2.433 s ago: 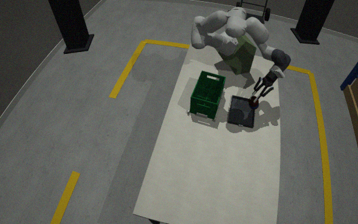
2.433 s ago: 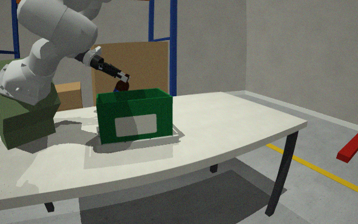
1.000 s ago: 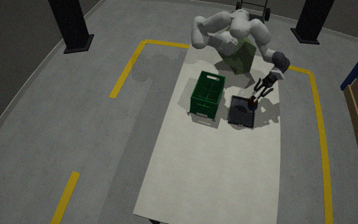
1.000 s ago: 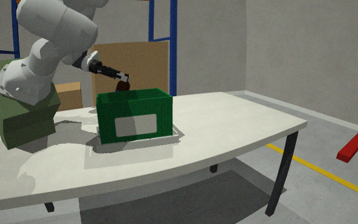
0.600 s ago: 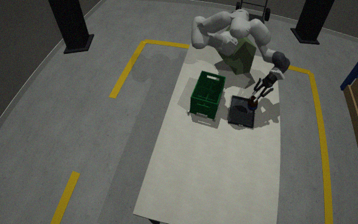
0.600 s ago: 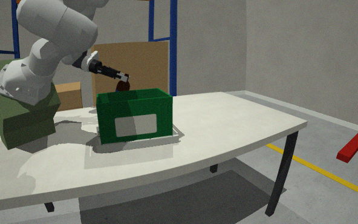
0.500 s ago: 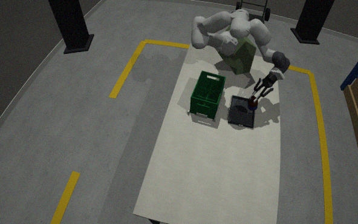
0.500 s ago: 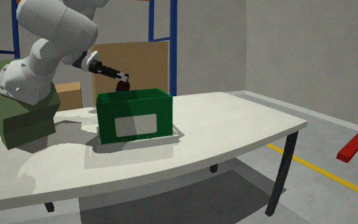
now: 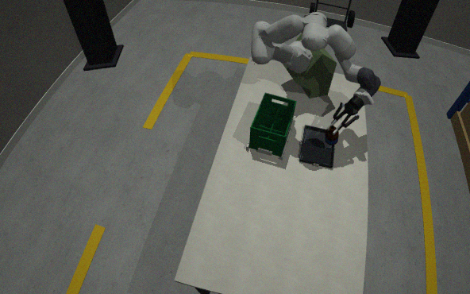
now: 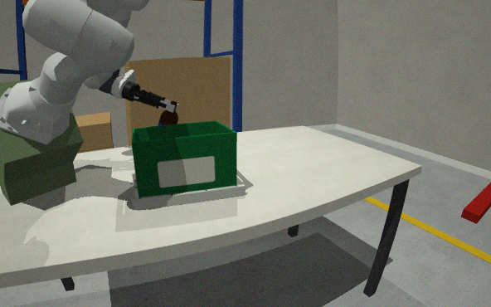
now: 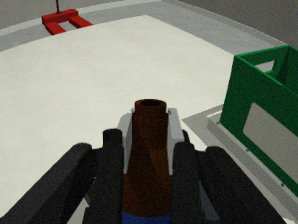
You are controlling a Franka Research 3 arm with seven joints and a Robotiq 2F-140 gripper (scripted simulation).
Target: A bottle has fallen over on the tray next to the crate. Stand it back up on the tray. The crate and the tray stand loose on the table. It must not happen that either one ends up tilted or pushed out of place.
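Now: the brown bottle 6 cm below my hand. Also, from my hand: green crate: 30 cm to the right, 13 cm behind, 12 cm below; dark grey tray: 19 cm below, 4 cm to the right, 2 cm behind.
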